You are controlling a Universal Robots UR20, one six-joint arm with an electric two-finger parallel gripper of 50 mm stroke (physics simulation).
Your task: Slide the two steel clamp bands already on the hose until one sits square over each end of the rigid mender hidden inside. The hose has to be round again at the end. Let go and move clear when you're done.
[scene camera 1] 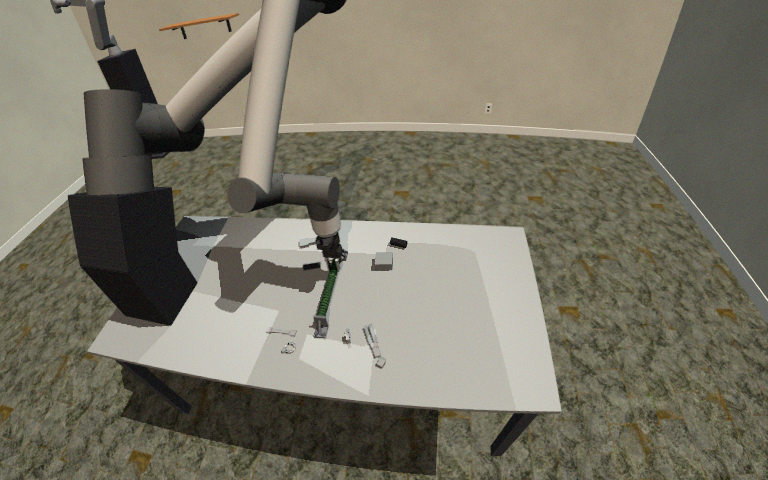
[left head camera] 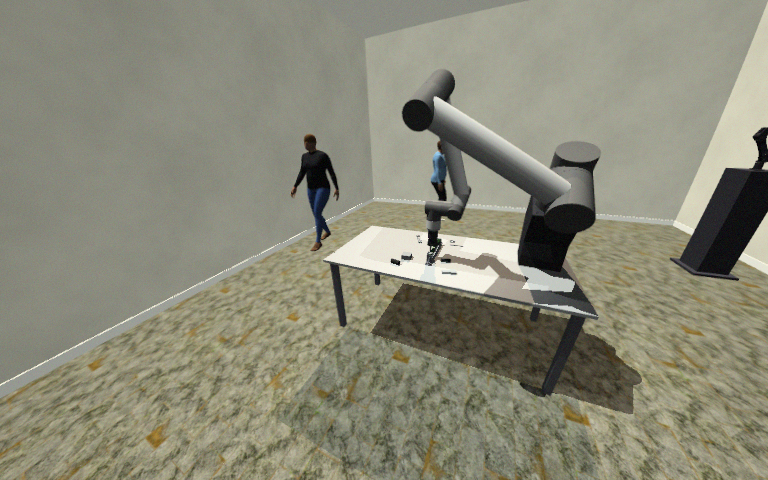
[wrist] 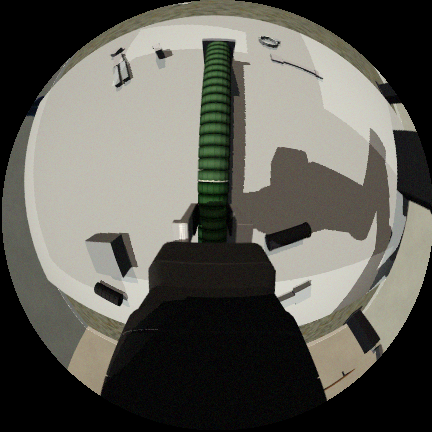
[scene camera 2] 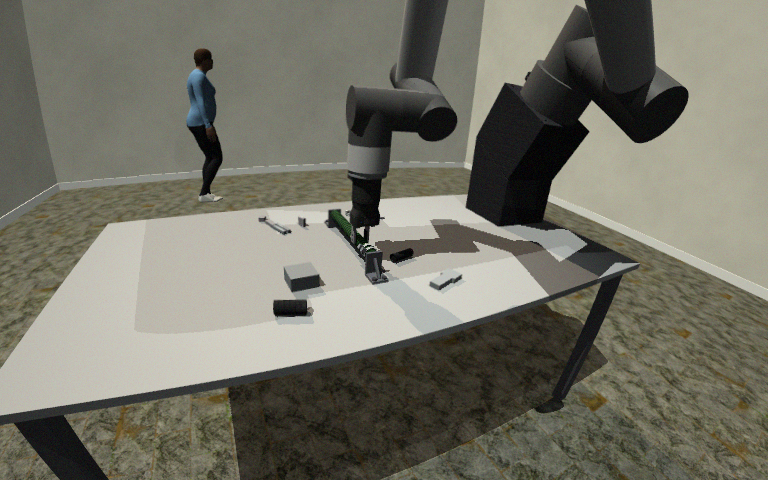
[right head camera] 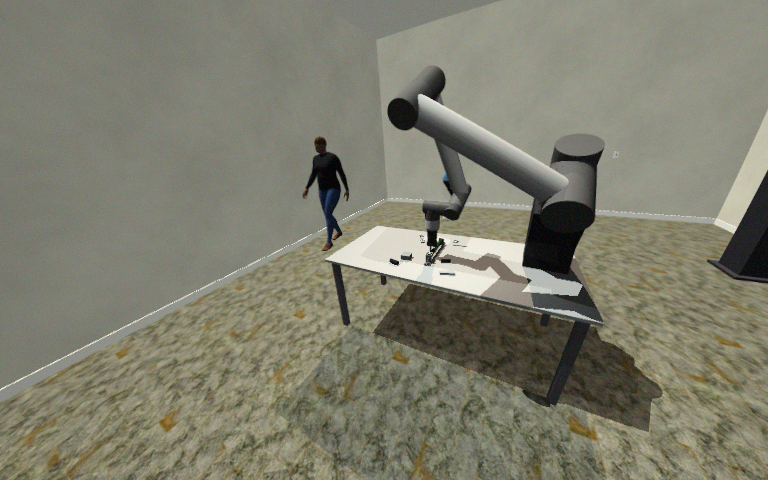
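The green ribbed hose (scene camera 1: 326, 291) (scene camera 2: 343, 226) (wrist: 215, 130) runs between a far bracket (scene camera 2: 331, 218) and a near bracket (scene camera 2: 373, 266). My gripper (scene camera 1: 333, 264) (scene camera 2: 360, 240) (wrist: 212, 213) points down and is shut on the hose, one finger along each side, towards the near bracket; the hose looks about full width there. Bright steel bands (scene camera 2: 368, 247) show on the hose between the gripper and the near bracket; I cannot tell how square they sit. The gripper body hides that stretch in the wrist view. A thin pale line (wrist: 213, 181) crosses the hose ahead of the fingers. The mender is hidden inside.
A grey block (scene camera 1: 384, 259) (scene camera 2: 301, 277) and a black cylinder (scene camera 2: 290, 307) (wrist: 108, 294) lie on one side. Another black cylinder (scene camera 2: 401, 255) (wrist: 288, 236) and a grey stepped piece (scene camera 2: 445, 279) lie opposite. A plier-like tool (scene camera 1: 370, 339) and a loose ring (scene camera 1: 288, 348) lie near the far bracket.
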